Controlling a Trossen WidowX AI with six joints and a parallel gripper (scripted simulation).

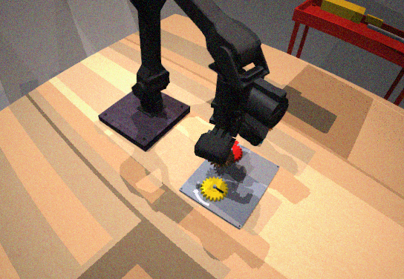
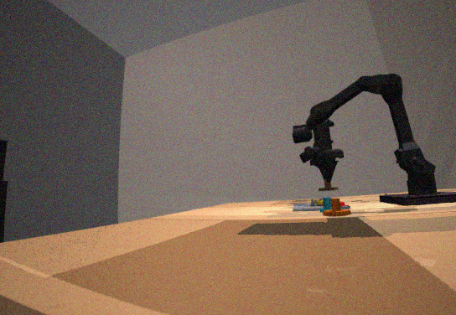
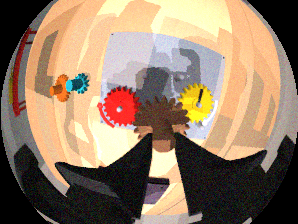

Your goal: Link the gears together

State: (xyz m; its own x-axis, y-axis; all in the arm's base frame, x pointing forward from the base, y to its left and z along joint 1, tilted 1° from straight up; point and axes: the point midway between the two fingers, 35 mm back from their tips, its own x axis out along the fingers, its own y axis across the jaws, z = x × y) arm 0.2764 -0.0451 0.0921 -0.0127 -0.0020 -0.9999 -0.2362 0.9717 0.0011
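The yellow gear is 7 cm below my gripper tip, 6 cm to the right of it and 3 cm ahead of it. The rest, counted from my gripper tip: red gear: 7 cm below, 6 cm to the left; brown gear: 1 cm below; white arrow: 9 cm to the right, 8 cm below, 2 cm ahead.
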